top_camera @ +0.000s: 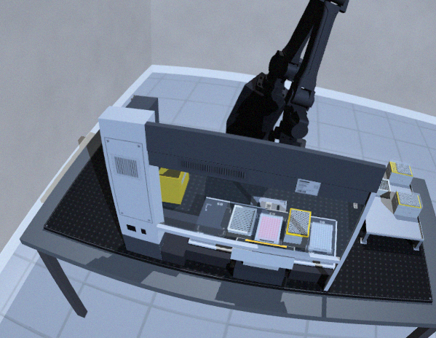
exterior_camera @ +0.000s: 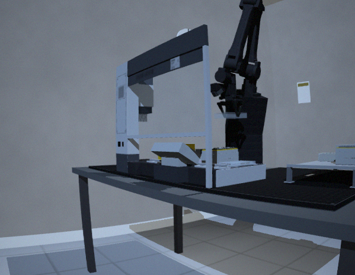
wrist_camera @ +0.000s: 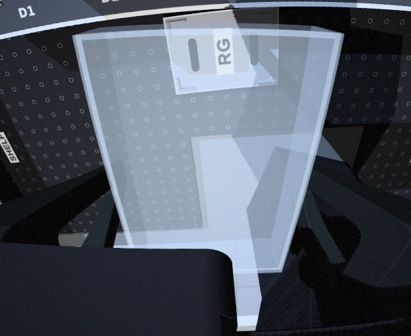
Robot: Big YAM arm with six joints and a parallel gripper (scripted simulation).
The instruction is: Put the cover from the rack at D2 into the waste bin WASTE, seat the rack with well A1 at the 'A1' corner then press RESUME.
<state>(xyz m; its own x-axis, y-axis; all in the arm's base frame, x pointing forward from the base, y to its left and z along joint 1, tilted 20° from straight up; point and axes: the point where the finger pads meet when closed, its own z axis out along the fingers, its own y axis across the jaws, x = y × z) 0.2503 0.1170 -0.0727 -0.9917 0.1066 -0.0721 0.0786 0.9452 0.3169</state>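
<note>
My hand is 440 mm to the left of the yellow waste bin and 220 mm above it. From my hand the other things lie so: clear cover: right at my hand; tip rack: 180 mm ahead, 100 mm to the left, 170 mm below; pink plate: 170 mm ahead, 10 mm to the right, 200 mm below.
</note>
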